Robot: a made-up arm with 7 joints.
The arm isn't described. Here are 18 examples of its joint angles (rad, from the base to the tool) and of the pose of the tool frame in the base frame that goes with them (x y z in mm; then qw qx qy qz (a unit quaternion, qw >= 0)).
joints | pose
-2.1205 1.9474 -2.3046 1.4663 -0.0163 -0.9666 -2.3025 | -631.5 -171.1 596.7 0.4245 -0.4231 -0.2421 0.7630
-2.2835 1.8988 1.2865 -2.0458 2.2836 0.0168 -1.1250 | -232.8 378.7 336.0 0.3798 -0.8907 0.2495 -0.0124
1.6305 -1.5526 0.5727 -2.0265 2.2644 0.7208 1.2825 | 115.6 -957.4 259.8 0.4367 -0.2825 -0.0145 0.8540
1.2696 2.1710 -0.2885 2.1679 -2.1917 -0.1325 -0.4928 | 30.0 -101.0 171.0 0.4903 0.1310 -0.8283 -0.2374
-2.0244 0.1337 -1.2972 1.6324 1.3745 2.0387 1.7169 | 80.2 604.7 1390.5 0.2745 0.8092 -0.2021 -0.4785
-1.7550 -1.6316 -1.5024 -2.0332 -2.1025 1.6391 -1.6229 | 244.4 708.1 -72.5 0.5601 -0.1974 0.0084 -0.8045
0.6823 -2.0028 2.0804 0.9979 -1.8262 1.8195 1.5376 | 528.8 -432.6 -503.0 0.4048 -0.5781 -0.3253 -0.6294
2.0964 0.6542 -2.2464 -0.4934 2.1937 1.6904 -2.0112 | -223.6 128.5 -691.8 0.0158 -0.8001 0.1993 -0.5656
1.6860 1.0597 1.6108 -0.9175 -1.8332 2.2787 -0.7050 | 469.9 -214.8 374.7 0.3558 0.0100 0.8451 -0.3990
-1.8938 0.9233 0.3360 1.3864 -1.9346 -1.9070 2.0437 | -702.7 -148.3 560.9 0.7781 -0.5335 -0.3188 0.0907
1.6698 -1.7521 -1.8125 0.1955 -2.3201 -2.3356 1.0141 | 612.8 394.5 -99.7 0.1259 -0.3282 0.2511 -0.9019
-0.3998 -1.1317 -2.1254 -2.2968 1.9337 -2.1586 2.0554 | 124.3 -256.3 -522.3 0.6300 -0.0635 -0.7363 -0.2385
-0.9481 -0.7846 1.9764 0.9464 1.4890 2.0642 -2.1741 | 874.2 299.3 870.9 0.0773 0.3047 0.2786 -0.9075
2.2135 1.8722 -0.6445 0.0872 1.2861 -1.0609 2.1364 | -284.3 -626.6 117.5 0.1789 0.1486 0.8861 0.4010
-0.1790 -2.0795 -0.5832 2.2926 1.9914 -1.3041 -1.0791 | 656.2 -331.4 -301.7 0.0367 0.6692 0.5764 -0.4675
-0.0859 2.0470 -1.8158 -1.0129 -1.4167 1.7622 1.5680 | 408.9 129.0 -94.5 0.4363 -0.1279 -0.6220 -0.6375
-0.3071 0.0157 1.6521 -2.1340 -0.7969 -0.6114 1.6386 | 29.0 222.5 -500.0 0.8522 0.0959 -0.3758 -0.3511
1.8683 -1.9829 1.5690 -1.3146 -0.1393 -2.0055 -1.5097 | -263.9 -954.7 8.1 0.5634 0.4180 -0.2793 0.6556
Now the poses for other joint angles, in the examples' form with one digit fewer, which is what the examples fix.
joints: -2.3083 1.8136 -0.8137 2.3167 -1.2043 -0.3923 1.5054
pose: 156 270 383 0.230 -0.205 -0.181 0.934
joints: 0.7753 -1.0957 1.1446 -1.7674 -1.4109 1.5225 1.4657
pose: 67 27 383 0.026 0.671 -0.653 -0.351
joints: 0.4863 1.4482 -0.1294 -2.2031 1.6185 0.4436 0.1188
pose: 14 238 -678 0.495 -0.661 0.291 -0.483
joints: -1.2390 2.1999 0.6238 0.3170 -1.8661 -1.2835 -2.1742
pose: -870 257 -142 0.851 -0.087 -0.321 0.406
